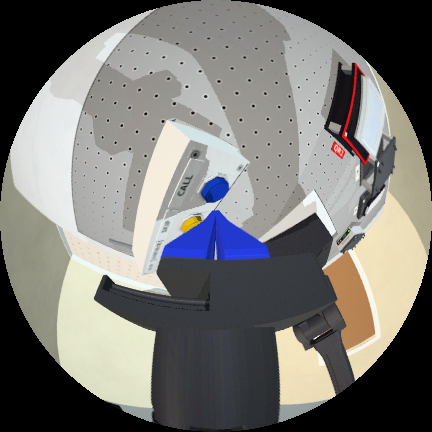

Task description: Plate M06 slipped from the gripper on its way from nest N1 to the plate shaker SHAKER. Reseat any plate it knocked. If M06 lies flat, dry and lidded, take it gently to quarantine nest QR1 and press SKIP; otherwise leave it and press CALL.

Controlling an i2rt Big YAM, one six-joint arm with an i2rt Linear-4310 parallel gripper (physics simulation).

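Places are measured from the arm's base along level axes (x ahead, y left, z up), in metres.
Pixels of known places: gripper, fingertip midpoint: [215, 215].
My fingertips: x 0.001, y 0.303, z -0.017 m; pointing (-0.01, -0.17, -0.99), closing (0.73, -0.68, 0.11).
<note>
Behind a point stands the place of what it marks.
My gripper [215, 215] @(x 0.001, y 0.303, z -0.017 m) is shut and empty, its blue fingertips together over the button box [153, 185] @(x -0.018, y 0.362, z -0.030 m). The box has a blue button [215, 189] @(x 0.019, y 0.321, z -0.021 m) beside the word CALL and a yellow button [191, 224] @(x -0.025, y 0.309, z -0.021 m) beside the word SKIP. The fingertips appear between the two buttons, close to the yellow one, whose lower right part the fingers hide. Whether they touch the box I cannot tell. At the right, beside the red QR1 label [338, 149] @(x 0.218, y 0.198, z -0.091 m), is a black nest with a red outline [353, 107] @(x 0.252, y 0.281, z -0.053 m) and a pale, light-blue plate [367, 117] @(x 0.260, y 0.269, z -0.032 m). I cannot tell which plate it is. The shaker and N1 are not identifiable.
The perforated deck [255, 65] @(x 0.149, y 0.383, z -0.093 m) lies around and beyond the button box. A black block with a white side [300, 235] @(x 0.059, y 0.069, z -0.071 m) stands right of the fingers. Dark brackets [381, 167] @(x 0.334, y 0.118, z -0.036 m) and a small device with a green display [345, 236] @(x 0.231, y -0.197, z -0.071 m) are at the right edge.
</note>
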